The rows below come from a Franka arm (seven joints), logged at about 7 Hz.
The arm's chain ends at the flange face. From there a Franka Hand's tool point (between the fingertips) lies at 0.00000 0.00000 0.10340 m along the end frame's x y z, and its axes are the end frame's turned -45 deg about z.
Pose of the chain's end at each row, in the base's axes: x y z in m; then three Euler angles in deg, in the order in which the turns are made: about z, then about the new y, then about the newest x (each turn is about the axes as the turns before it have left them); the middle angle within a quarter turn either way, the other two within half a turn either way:
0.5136, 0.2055, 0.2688, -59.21, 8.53, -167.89
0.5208, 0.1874, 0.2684, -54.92, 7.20, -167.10
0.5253, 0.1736, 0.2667, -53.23, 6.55, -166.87
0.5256, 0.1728, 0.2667, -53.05, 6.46, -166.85
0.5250, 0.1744, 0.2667, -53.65, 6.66, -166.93
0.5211, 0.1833, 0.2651, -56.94, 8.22, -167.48
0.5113, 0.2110, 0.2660, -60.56, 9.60, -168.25
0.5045, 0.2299, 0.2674, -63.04, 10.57, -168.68
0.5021, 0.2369, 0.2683, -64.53, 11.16, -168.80
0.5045, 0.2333, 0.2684, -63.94, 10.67, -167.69
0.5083, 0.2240, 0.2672, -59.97, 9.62, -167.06
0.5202, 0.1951, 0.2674, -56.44, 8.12, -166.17
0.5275, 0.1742, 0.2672, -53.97, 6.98, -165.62
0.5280, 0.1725, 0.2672, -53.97, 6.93, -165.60
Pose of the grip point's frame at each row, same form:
0.5246, 0.2295, 0.1688, -15.42, -2.40, -165.42
0.5324, 0.2110, 0.1684, -11.22, -3.90, -165.77
0.5372, 0.1969, 0.1667, -9.54, -4.53, -166.06
0.5376, 0.1960, 0.1667, -9.36, -4.61, -166.10
0.5369, 0.1977, 0.1667, -9.95, -4.41, -166.02
0.5320, 0.2076, 0.1652, -13.22, -2.90, -165.34
0.5213, 0.2361, 0.1662, -16.73, -1.38, -164.93
0.5142, 0.2557, 0.1677, -19.14, -0.39, -164.56
0.5118, 0.2633, 0.1688, -20.61, 0.12, -164.24
0.5161, 0.2598, 0.1691, -20.23, -0.99, -163.79
0.5199, 0.2502, 0.1678, -16.37, -2.17, -164.07
0.5330, 0.2206, 0.1680, -12.95, -3.87, -164.47
0.5411, 0.1991, 0.1678, -10.53, -5.07, -164.86
0.5417, 0.1974, 0.1678, -10.53, -5.12, -164.88

